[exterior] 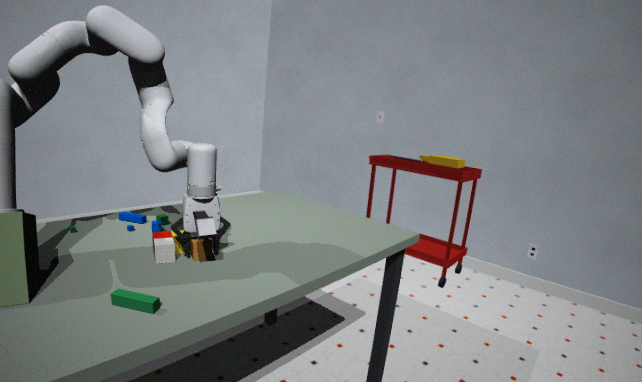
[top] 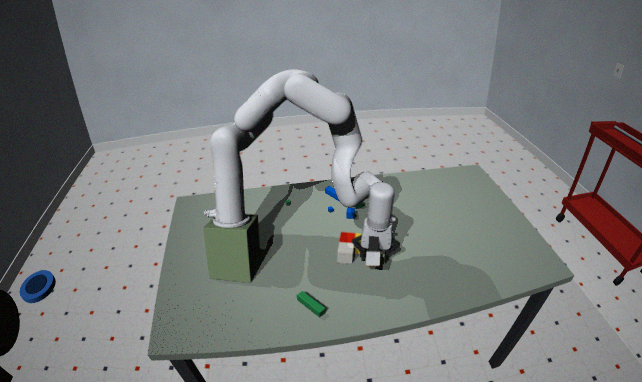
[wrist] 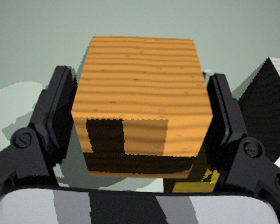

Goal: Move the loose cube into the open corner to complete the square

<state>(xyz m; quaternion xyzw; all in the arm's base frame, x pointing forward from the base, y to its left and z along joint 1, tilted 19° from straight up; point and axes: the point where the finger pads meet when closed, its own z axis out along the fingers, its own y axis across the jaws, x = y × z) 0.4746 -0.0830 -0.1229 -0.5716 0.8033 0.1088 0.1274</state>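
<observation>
Now: the orange cube right at my hand. Round my hand: long green block 24 cm behind, 15 cm to the right, 1 cm below.
</observation>
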